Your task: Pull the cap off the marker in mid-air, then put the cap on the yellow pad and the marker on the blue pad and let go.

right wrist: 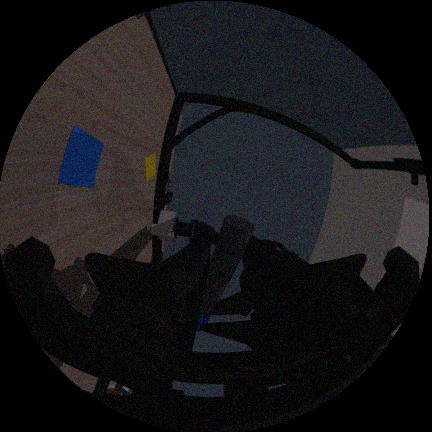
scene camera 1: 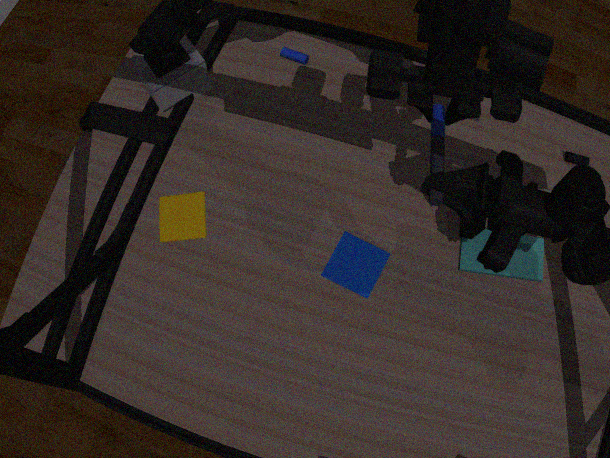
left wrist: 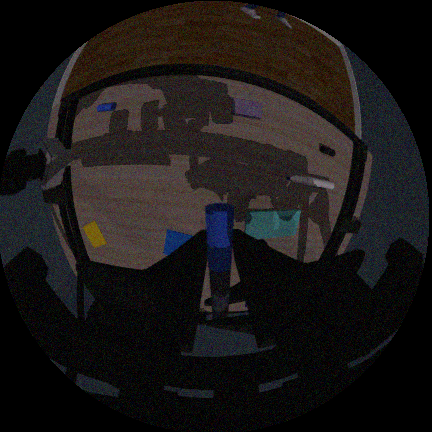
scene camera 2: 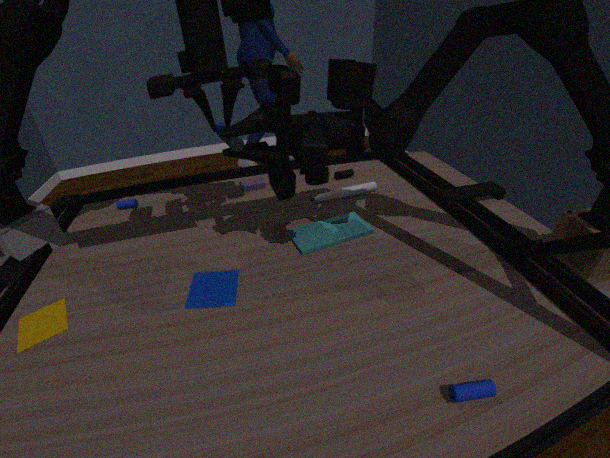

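Pixels of known places: left gripper, fingertip midpoint: (right wrist: 199, 317) (scene camera 1: 438, 121) (left wrist: 219, 234) (scene camera 2: 221, 130); right gripper, fingertip midpoint: (right wrist: 225, 237) (scene camera 1: 423, 183) (left wrist: 204, 312) (scene camera 2: 221, 143); left arm's base, origin of the base link: (right wrist: 175, 227) (scene camera 1: 166, 58) (left wrist: 40, 164) (scene camera 2: 15, 214); right arm's base, origin of the base link: (scene camera 2: 604, 223).
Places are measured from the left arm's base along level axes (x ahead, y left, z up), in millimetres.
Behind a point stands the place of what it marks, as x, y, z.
The marker, with a blue cap (scene camera 1: 438, 111) {387, 225, 118} (left wrist: 219, 225) {385, 227, 118} at one end and a dark grey body (scene camera 1: 437, 155) {435, 178, 121} (left wrist: 220, 287) {427, 189, 121} (right wrist: 235, 232) {484, 146, 115}, is in mid-air. Cap and body look joined. My left gripper (scene camera 1: 438, 122) {394, 220, 109} (left wrist: 219, 234) {394, 220, 109} is shut on the capped end. My right gripper (scene camera 1: 435, 190) {453, 141, 116} (right wrist: 225, 237) {453, 141, 116} is shut on the grey body near its far end; its fingers hide part of it. The marker looks tilted in the right wrist view. The yellow pad (scene camera 1: 182, 217) {234, -109, -87} (scene camera 2: 43, 325) {238, -111, -87} (left wrist: 94, 234) {235, -106, -87} and the blue pad (scene camera 1: 356, 265) {446, 64, -87} (scene camera 2: 212, 290) {446, 61, -87} (right wrist: 81, 157) {448, 65, -87} lie flat on the table.
A teal block (scene camera 1: 530, 265) {615, 293, -80} (scene camera 2: 310, 245) {552, 209, -79} lies below the right gripper. Loose blue cylinders (scene camera 1: 294, 55) (scene camera 2: 472, 390), a pale pen (scene camera 2: 355, 190) {581, 424, -72} (left wrist: 312, 181) {550, 409, -66}, a dark cylinder (scene camera 1: 576, 158) {530, 507, -68} (scene camera 2: 344, 174) {534, 504, -73} and a purple block (scene camera 2: 253, 184) {341, 377, -72} (left wrist: 247, 108) {333, 386, -72} lie on the table. Dark frame bars edge it.
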